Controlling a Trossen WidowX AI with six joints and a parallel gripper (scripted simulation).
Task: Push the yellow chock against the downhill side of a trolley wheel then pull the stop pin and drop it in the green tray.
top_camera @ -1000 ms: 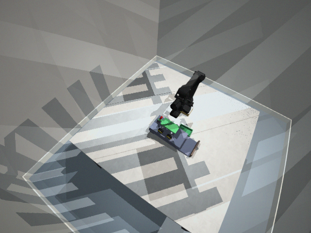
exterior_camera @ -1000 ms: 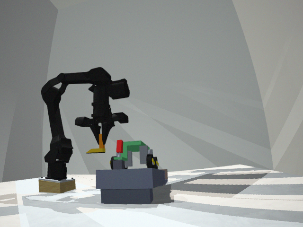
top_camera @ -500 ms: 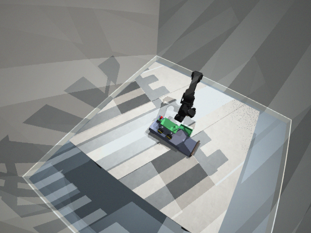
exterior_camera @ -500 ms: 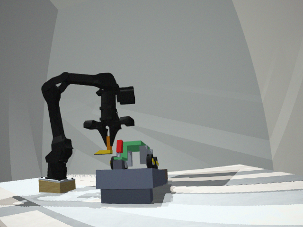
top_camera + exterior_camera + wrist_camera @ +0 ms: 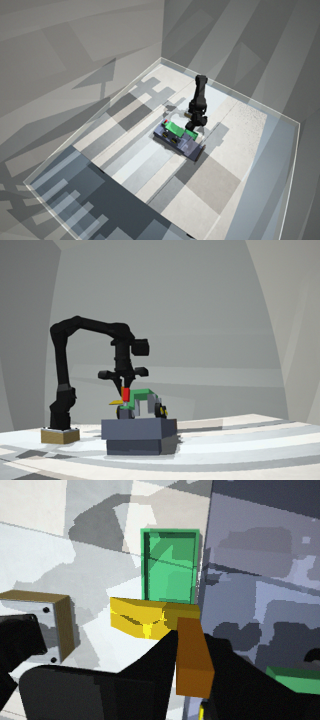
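My gripper tip is now 5 cm short of the stop pin, 21 cm to the left of it and 3 cm above it. The rest, counted from my gripper tip: green trolley: 8 cm ahead, 11 cm to the right, 4 cm below; green tray: 2 cm behind, 1 cm to the left, 16 cm below; yellow chock: 2 cm behind, 1 cm below.
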